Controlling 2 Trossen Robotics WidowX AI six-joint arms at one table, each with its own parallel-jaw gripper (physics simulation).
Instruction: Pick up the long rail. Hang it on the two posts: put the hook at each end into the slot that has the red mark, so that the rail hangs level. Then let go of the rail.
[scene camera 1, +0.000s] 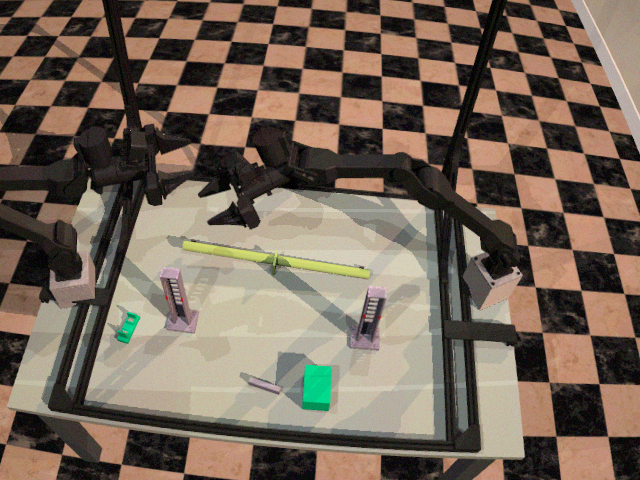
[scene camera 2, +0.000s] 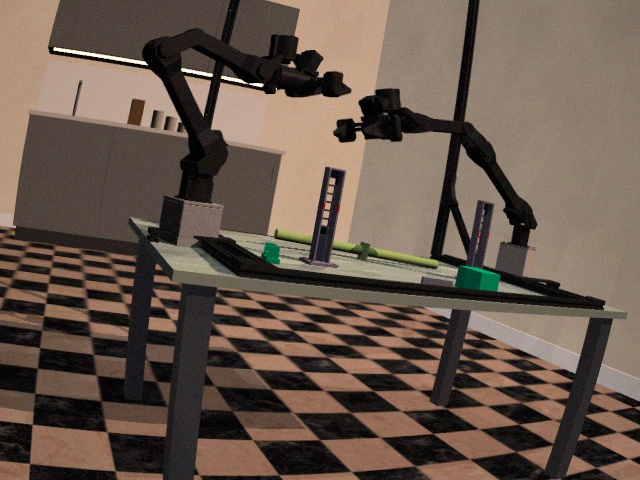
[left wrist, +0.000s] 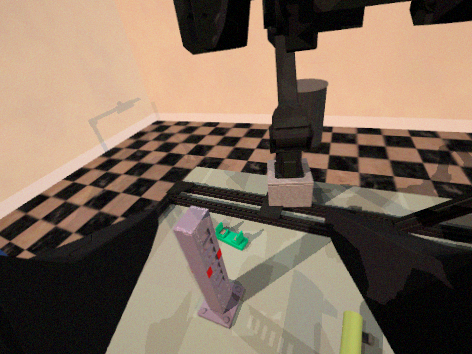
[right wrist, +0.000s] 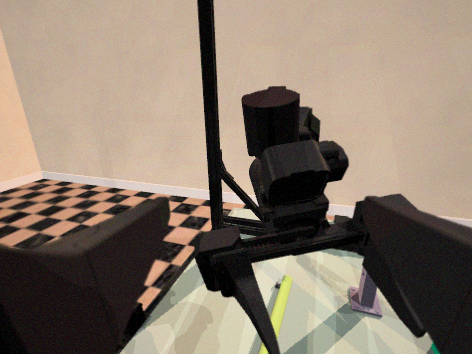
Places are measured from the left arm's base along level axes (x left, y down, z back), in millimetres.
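Where they show: left gripper, fingertip midpoint: (scene camera 1: 203, 209) (scene camera 2: 348, 131) (left wrist: 242, 216) (right wrist: 352, 351); right gripper, fingertip midpoint: (scene camera 1: 192, 156) (right wrist: 264, 205); left arm's base at its link origin: (scene camera 1: 497, 266) (scene camera 2: 518, 245); right arm's base at its link origin: (scene camera 1: 68, 269) (scene camera 2: 193, 200) (left wrist: 288, 169).
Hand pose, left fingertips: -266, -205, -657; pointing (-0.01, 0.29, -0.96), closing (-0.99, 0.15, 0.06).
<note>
Things, the pixels of their top centre, and the offset from my left fingertips, as dx, dy, dz.
- long yellow-green rail at its top centre: (scene camera 1: 275, 255) (scene camera 2: 364, 242) -8, +268, +169
- lilac left-hand post at its top centre: (left wrist: 191, 218) (scene camera 1: 169, 272) (scene camera 2: 335, 168) +62, +99, -105
- right-hand post at its top centre: (scene camera 1: 377, 292) (right wrist: 381, 220) (scene camera 2: 486, 201) +270, +99, +293
- green bracket at its top centre: (scene camera 2: 272, 244) (left wrist: 228, 229) (scene camera 1: 126, 322) +37, +281, -239
- green block at its top centre: (scene camera 1: 317, 383) (scene camera 2: 479, 270) +354, +264, +127
- small lilac bar at its top centre: (scene camera 2: 437, 278) (scene camera 1: 264, 384) +299, +295, +21
The long yellow-green rail (scene camera 1: 227, 252) (scene camera 2: 403, 256) (left wrist: 351, 332) (right wrist: 280, 310) lies on the table behind the two posts, slightly slanted, with an upright piece at its middle. Its end hooks are too small to make out clearly. The lilac left-hand post (scene camera 1: 180, 313) (scene camera 2: 323, 248) (left wrist: 197, 250) and right-hand post (scene camera 1: 364, 338) (scene camera 2: 474, 248) (right wrist: 368, 295) stand upright; red marks show beside their slots. My left gripper (scene camera 1: 205, 207) (scene camera 2: 338, 131) (left wrist: 242, 216) is open and empty, high above the table. My right gripper (scene camera 1: 190, 158) (scene camera 2: 348, 90) is open and empty, high near the back edge.
A green bracket (scene camera 1: 129, 328) (scene camera 2: 270, 253) (left wrist: 232, 237) lies left of the left-hand post. A green block (scene camera 1: 316, 387) (scene camera 2: 478, 279) and a small lilac bar (scene camera 1: 264, 384) (scene camera 2: 436, 281) lie near the front. Black frame beams border the table. The two grippers are close together.
</note>
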